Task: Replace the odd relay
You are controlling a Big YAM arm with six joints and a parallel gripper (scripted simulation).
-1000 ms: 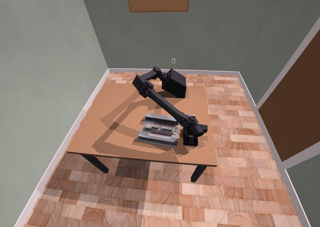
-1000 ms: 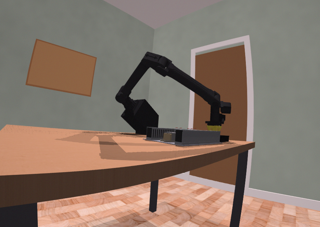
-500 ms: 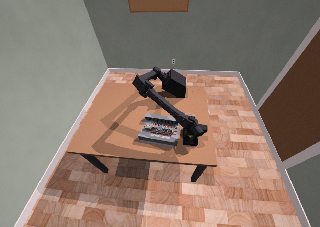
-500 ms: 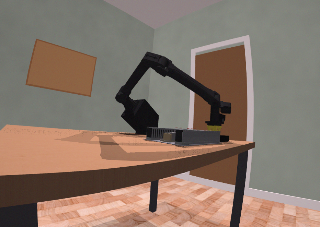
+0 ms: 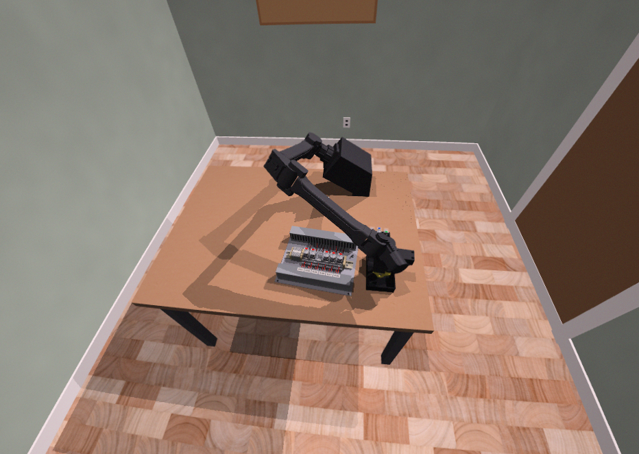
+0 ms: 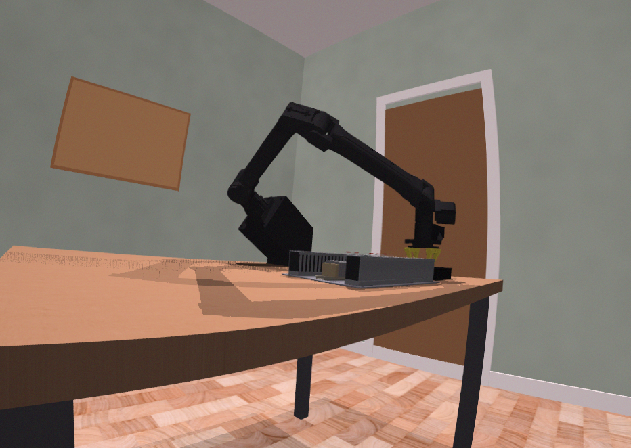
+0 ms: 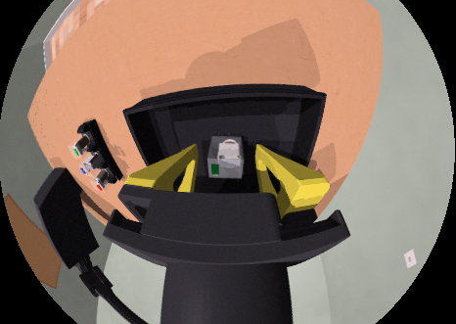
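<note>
My hand is 1 cm above the black tray. The rest, counted from my hand: grey relay panel 7 cm behind, 25 cm to the right, 3 cm below.
</note>
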